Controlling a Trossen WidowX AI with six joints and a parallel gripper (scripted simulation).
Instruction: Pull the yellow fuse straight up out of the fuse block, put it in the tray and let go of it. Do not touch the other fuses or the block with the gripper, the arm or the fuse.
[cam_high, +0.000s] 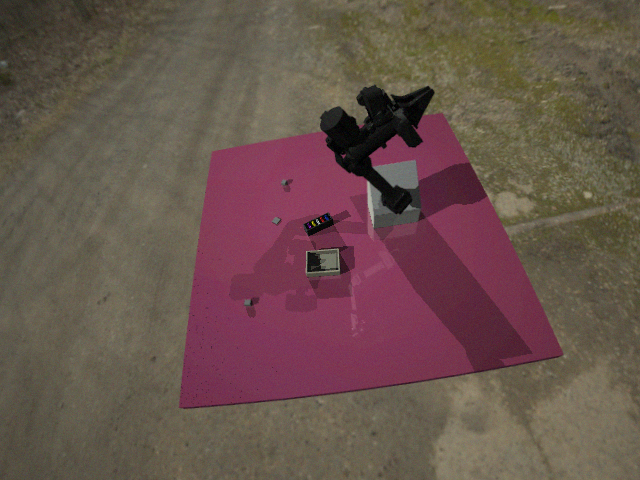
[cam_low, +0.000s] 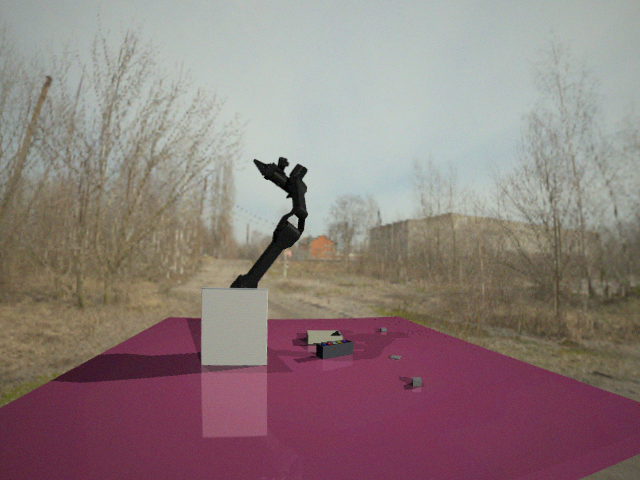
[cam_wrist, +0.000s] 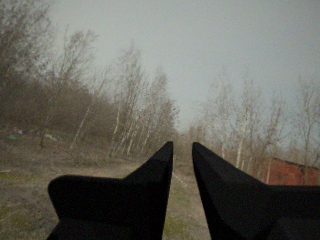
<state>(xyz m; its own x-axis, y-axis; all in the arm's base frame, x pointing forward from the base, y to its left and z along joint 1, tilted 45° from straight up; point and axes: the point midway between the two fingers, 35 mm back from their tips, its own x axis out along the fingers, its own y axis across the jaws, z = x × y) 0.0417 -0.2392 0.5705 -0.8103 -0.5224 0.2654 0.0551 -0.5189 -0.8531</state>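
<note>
My gripper tip is now 70 cm above the yellow fuse, 33 cm short of it and 22 cm to the left of it. Also, from my gripper tip: grey tray (73 cm below, 30 cm ahead, 4 cm to the right).
</note>
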